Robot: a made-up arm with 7 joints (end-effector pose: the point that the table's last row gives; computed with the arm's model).
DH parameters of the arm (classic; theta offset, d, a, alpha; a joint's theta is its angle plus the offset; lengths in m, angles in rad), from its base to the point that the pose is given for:
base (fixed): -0.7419 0 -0.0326 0
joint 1: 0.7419 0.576 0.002 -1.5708
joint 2: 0 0.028 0.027 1.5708
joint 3: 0 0.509 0.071 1.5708
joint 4: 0 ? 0.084 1.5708
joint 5: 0 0.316 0.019 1.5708
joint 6: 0 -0.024 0.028 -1.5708
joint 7: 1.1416 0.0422 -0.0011 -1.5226
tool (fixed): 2.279 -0.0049 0 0
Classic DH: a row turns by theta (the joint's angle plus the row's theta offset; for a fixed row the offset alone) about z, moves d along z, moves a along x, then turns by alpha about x.
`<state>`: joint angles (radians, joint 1 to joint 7).
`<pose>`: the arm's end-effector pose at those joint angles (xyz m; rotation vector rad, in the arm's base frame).
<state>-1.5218 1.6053 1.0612 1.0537 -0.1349 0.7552 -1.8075</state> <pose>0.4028 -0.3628 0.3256 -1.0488 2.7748 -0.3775</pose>
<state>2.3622 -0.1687 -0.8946 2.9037 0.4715 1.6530 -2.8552</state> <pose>0.0381 0.0234 1.4277 -0.1722 -0.0818 -0.4592</pose>
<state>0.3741 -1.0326 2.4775 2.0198 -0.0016 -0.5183 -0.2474</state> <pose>-0.8377 -0.0643 0.7946 -1.8319 0.6518 0.5692</pose>
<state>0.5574 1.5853 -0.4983 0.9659 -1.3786 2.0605 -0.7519</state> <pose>0.4071 0.0907 0.2061 0.7809 1.7673 1.1508</pose>
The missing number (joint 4, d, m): -0.022
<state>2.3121 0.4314 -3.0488 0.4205 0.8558 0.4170 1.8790</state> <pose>0.0662 -0.1053 0.8769 -1.3652 0.0561 -2.1434</pose>
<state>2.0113 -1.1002 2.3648 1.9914 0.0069 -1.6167 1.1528</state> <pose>0.0938 -0.7451 0.7739 1.5824 1.6738 -0.3625</pose>
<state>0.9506 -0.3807 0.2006 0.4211 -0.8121 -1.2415 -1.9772</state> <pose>-0.0227 0.2782 0.9692 0.0463 0.1790 -0.4840</pose>
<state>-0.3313 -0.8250 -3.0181 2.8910 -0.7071 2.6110 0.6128</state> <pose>-0.6059 0.2594 1.0959 -0.7164 1.6286 -2.2583</pose>
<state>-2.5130 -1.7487 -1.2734 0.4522 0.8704 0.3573 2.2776</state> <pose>0.0027 0.3730 0.6332 -0.8238 0.5509 1.3362</pose>
